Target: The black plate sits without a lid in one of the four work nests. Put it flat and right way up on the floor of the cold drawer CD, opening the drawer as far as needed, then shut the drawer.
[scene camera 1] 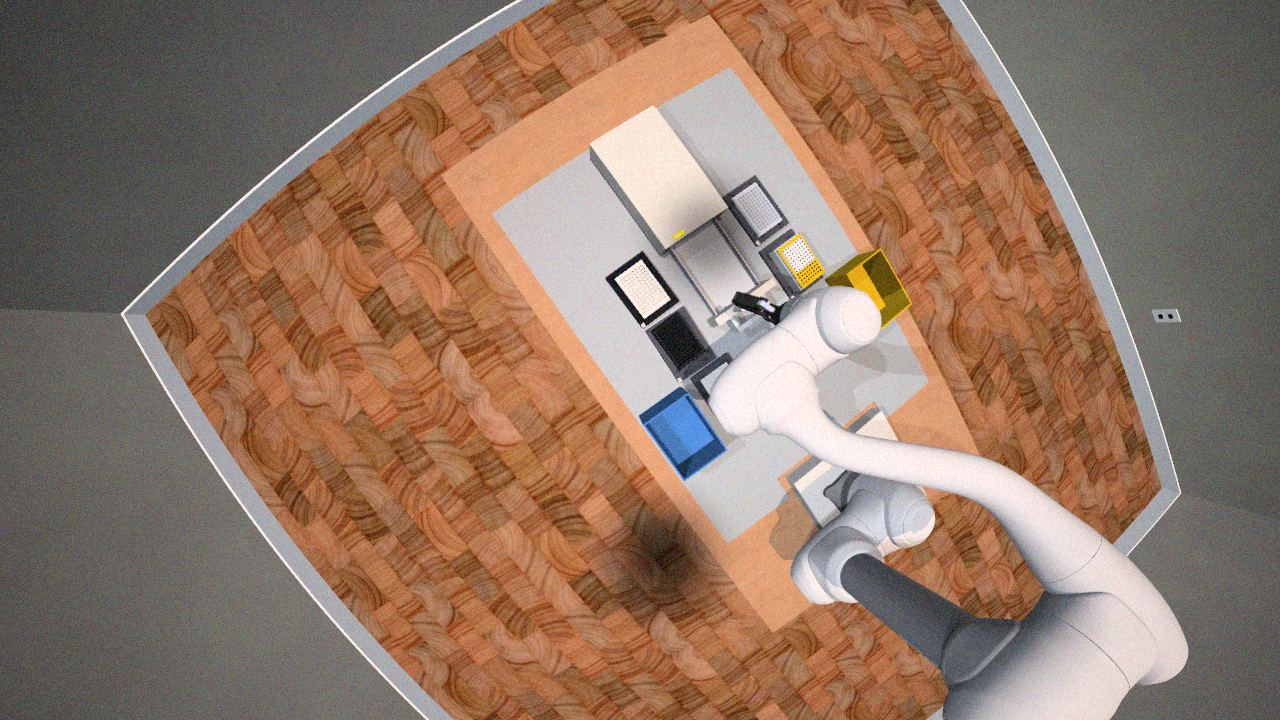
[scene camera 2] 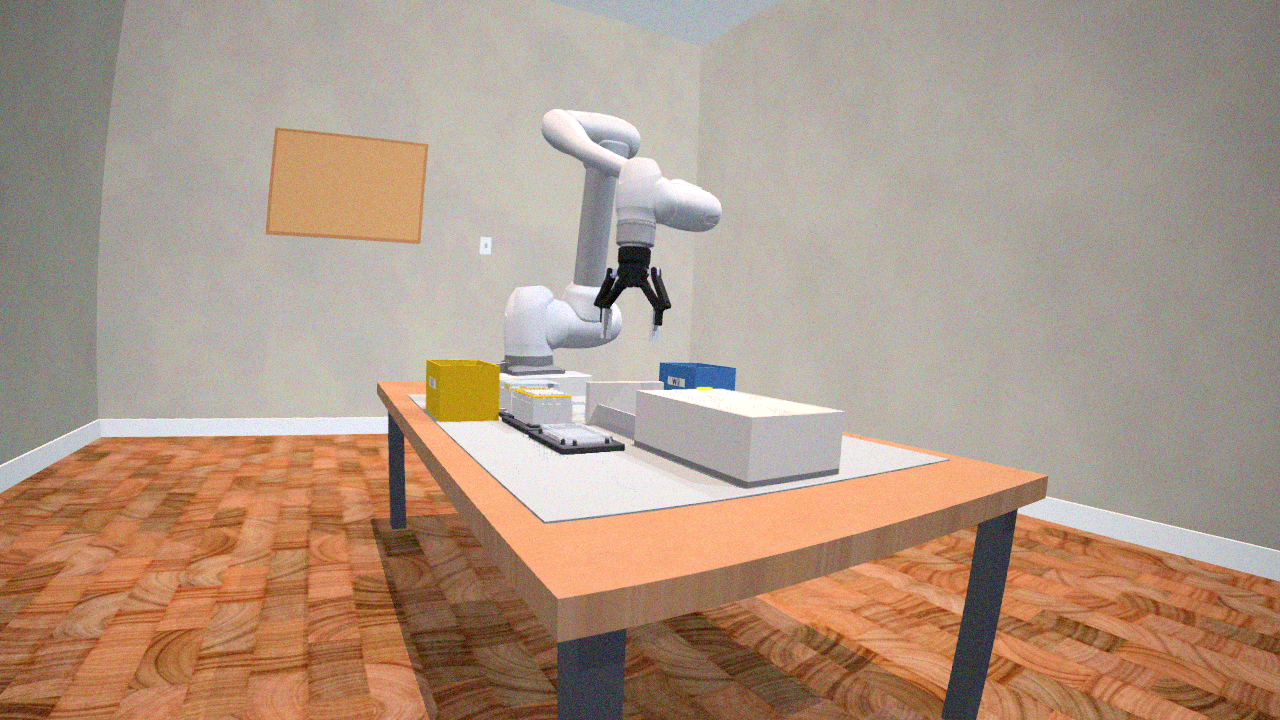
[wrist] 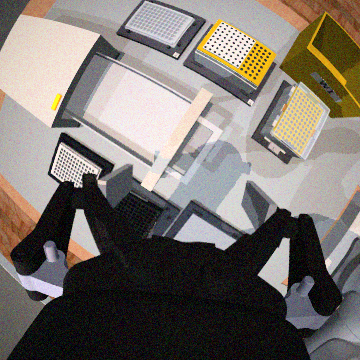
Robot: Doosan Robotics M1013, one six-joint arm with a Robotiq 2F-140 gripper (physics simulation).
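Pixels of known places: gripper, fingertip midpoint: [scene camera 1: 761,320] [scene camera 2: 628,339] [wrist: 187,184]; arm's base at its link origin: [scene camera 1: 859,490] [scene camera 2: 528,372] [wrist: 349,267].
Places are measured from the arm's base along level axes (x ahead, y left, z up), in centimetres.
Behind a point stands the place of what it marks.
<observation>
The black plate [scene camera 1: 678,340] {x 67.9, y 11.4, z -2.6 cm} [wrist: 136,214] {x 65.7, y 11.4, z -3.6 cm} lies without a lid in a dark grey nest, between the nest with a white plate and the nest with a pale flat surface. The drawer [scene camera 1: 716,261] {x 76.5, y -10.4, z -4.0 cm} [wrist: 142,115] {x 73.0, y -8.4, z -4.0 cm} is pulled well out of its cream cabinet [scene camera 1: 657,179] {x 101.6, y -10.4, z 4.4 cm} [scene camera 2: 693,431] {x 103.5, y -21.5, z 0.1 cm} [wrist: 47,62] {x 94.7, y -11.6, z 4.4 cm}; no plate shows on its pale floor. Its cream front panel [scene camera 1: 726,315] {x 65.3, y -0.9, z 3.6 cm} [wrist: 177,140] {x 64.0, y -7.3, z 3.6 cm} has a handle frame on the outside. My gripper [scene camera 2: 631,326] {x 60.4, y -4.1, z 12.9 cm} [wrist: 187,184] {x 60.4, y -4.1, z 12.9 cm} is open and empty, high above the table near the drawer's front end. In scene camera 1 the arm partly hides it.
A white plate [scene camera 1: 641,287] {x 84.3, y 9.4, z -3.2 cm} [wrist: 74,164] {x 83.6, y 7.5, z -3.2 cm} sits beyond the black one. Across the drawer are a clear plate [scene camera 1: 758,208] {x 79.7, y -29.1, z -3.2 cm} [scene camera 2: 577,436] {x 85.5, y -31.9, z -3.2 cm} [wrist: 159,24] {x 78.8, y -28.0, z -3.2 cm}, a white-and-yellow rack [scene camera 1: 799,259] {x 62.8, y -26.4, z 1.9 cm} [wrist: 235,52] {x 62.1, y -25.8, z 1.9 cm} and a lidded yellow plate [wrist: 301,120] {x 46.1, y -21.3, z 2.0 cm}. A yellow bin [scene camera 2: 462,391] {x 51.3, y -40.6, z 0.7 cm} and a blue bin [scene camera 1: 682,434] {x 47.9, y 26.9, z -5.3 cm} [scene camera 2: 698,374] {x 58.2, y 19.9, z 4.4 cm} stand at opposite sides.
</observation>
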